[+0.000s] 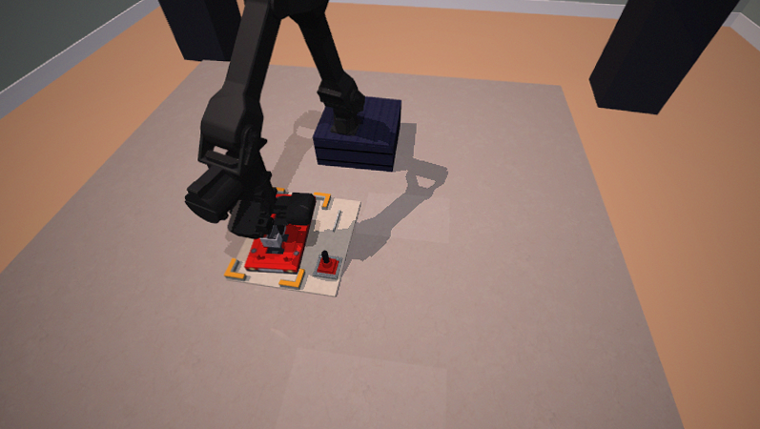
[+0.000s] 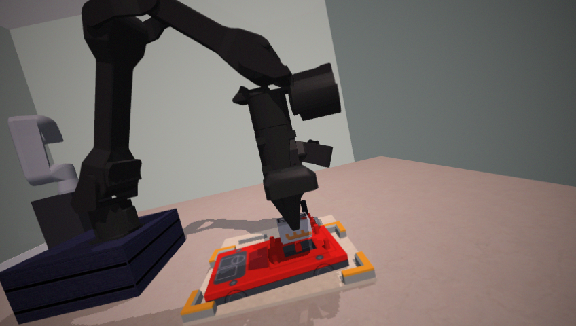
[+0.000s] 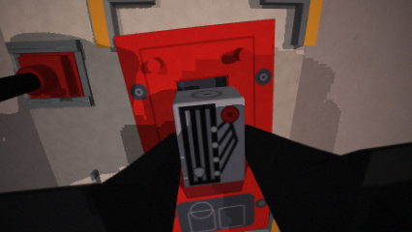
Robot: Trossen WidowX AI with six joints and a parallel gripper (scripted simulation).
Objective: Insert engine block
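My gripper tip is now 1 cm above the grey engine block. The rest, counted from my gripper tip: black peg: 2 cm ahead, 11 cm to the left, 3 cm below.
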